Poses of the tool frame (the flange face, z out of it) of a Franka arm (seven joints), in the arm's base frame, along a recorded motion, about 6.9 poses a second.
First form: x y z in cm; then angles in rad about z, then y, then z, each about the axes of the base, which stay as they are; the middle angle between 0 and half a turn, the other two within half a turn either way.
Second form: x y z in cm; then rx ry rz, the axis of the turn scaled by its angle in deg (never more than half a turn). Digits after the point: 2 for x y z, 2 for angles.
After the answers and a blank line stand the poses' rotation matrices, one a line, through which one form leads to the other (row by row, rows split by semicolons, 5 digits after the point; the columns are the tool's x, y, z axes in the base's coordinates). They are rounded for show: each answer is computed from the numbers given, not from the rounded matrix.
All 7 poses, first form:
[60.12 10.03 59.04 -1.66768 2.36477 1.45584]
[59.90 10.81 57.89 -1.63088 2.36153 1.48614]
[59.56 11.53 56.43 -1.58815 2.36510 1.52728]
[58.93 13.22 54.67 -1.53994 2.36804 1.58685]
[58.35 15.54 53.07 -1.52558 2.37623 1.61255]
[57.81 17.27 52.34 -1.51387 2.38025 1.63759]
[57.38 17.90 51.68 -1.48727 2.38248 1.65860]
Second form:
[60.12 10.03 59.04 -135.62 1.23 -5.87]
[59.90 10.81 57.89 -135.36 1.66 -4.02]
[59.56 11.53 56.43 -135.51 1.77 -1.69]
[58.93 13.22 54.67 -135.68 1.00 1.30]
[58.35 15.54 53.07 -136.17 0.24 2.38]
[57.81 17.27 52.34 -136.42 -0.67 3.38]
[57.38 17.90 51.68 -136.59 -0.29 4.66]

0.99665 0.01468 0.08041; -0.04564 -0.71621 0.69639; 0.06781 -0.69773 -0.71314
0.99823 -0.00017 0.05947; -0.04187 -0.71212 0.70081; 0.04223 -0.70205 -0.71087
0.99944 -0.01369 0.03049; -0.03113 -0.71335 0.70012; 0.01216 -0.70068 -0.71338
0.99975 -0.01937 -0.01122; -0.00602 -0.71550 0.69859; -0.02156 -0.69835 -0.71543
0.99947 -0.01509 -0.02892; 0.00913 -0.72165 0.69219; -0.03132 -0.69209 -0.72113
0.99890 -0.00853 -0.04605; 0.02554 -0.72492 0.68836; -0.03925 -0.68878 -0.72391
0.99798 -0.01971 -0.06036; 0.02709 -0.72745 0.68563; -0.05742 -0.68588 -0.72545

